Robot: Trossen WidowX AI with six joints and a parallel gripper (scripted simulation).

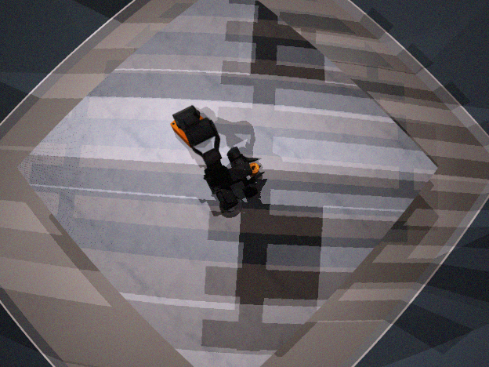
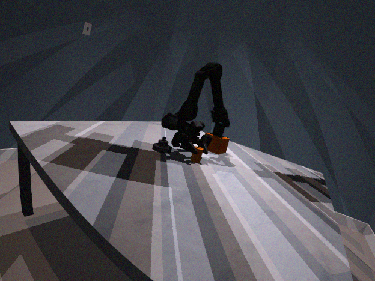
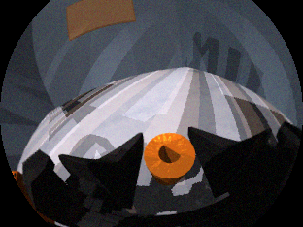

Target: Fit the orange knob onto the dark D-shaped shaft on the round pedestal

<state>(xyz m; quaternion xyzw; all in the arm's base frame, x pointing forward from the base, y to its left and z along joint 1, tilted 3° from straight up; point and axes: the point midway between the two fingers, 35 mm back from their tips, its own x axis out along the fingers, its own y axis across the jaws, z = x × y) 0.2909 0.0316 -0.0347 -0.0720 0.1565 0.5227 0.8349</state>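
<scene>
The orange knob is 1 cm behind my gripper tip, 3 cm to the right of it and 2 cm below it. From my gripper tip the other things lie so: dark round pedestal 1 cm ahead, 19 cm to the right, 1 cm below.
</scene>
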